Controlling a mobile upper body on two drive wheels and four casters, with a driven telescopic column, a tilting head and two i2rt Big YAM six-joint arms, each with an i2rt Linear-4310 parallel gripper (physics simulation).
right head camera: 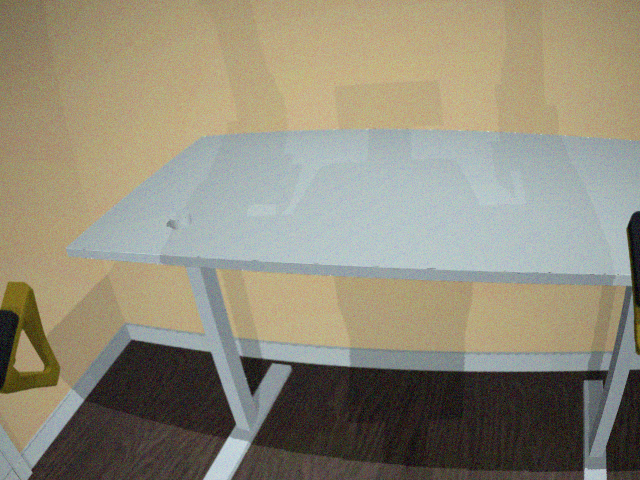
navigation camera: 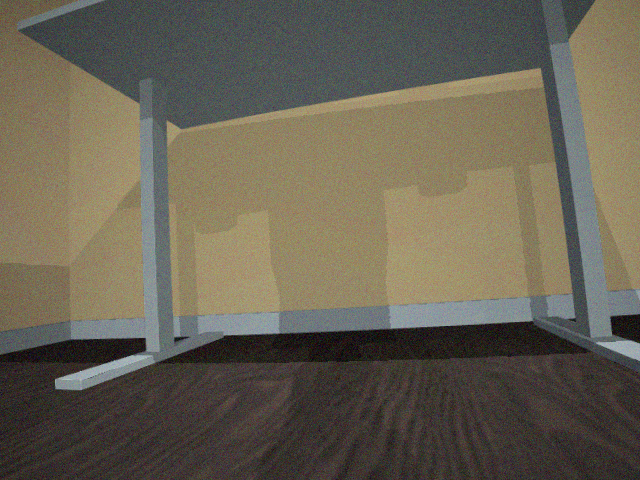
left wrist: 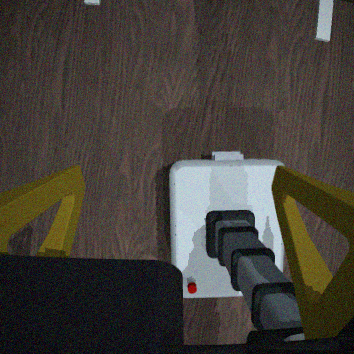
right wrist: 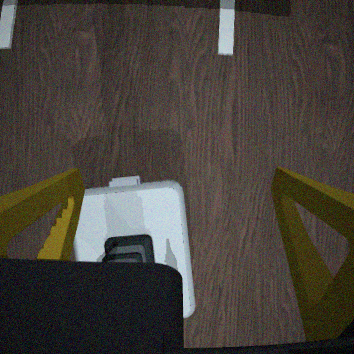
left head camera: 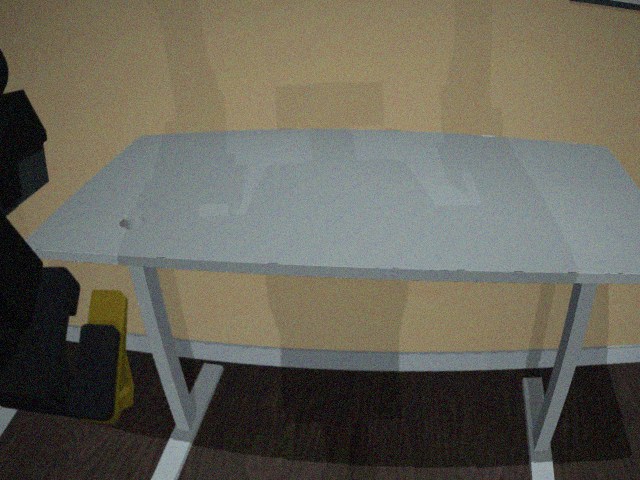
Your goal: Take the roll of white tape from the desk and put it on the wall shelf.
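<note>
A small whitish roll (left head camera: 126, 223) (right head camera: 180, 221), probably the tape, lies near the front left corner of the pale desk (left head camera: 336, 232) (right head camera: 387, 235) (navigation camera: 310, 51). It blends with the desk top, and its darker spot shows best. The wall shelf does not show. My left gripper (left wrist: 177, 175) is open and empty, its fingers wide apart above the floor. My right gripper (right wrist: 177, 178) is also open and empty above the floor. In the right head camera, parts of both grippers show at the side edges, lower than the desk top and well apart from the roll.
The desk's left leg (left head camera: 164, 341) (right head camera: 222, 341) (navigation camera: 155, 222) and right leg (left head camera: 563, 372) (navigation camera: 577, 180) have feet reaching forward along the floor. A yellow wall (left head camera: 330, 51) (right head camera: 382, 51) stands behind the desk. My white base (left wrist: 192, 200) (right wrist: 167, 215) shows below the wrists.
</note>
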